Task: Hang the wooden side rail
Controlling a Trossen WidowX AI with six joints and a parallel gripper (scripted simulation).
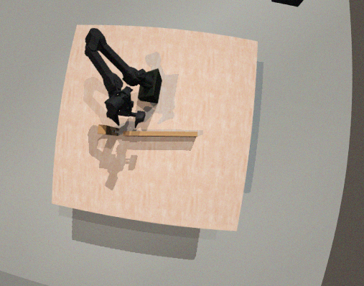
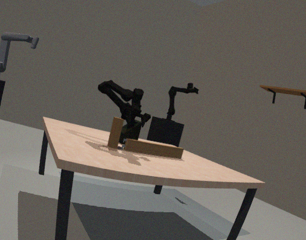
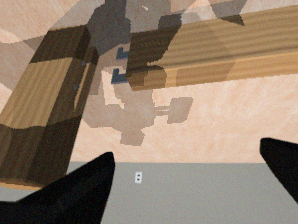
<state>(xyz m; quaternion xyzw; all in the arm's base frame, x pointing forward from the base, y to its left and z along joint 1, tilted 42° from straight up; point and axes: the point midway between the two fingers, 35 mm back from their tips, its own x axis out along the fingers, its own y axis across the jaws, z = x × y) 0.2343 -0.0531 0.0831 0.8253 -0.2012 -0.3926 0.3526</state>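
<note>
Right now the wooden headboard post is 13 cm to the right of my gripper tip, 7 cm below it and 3 cm ahead of it.
</note>
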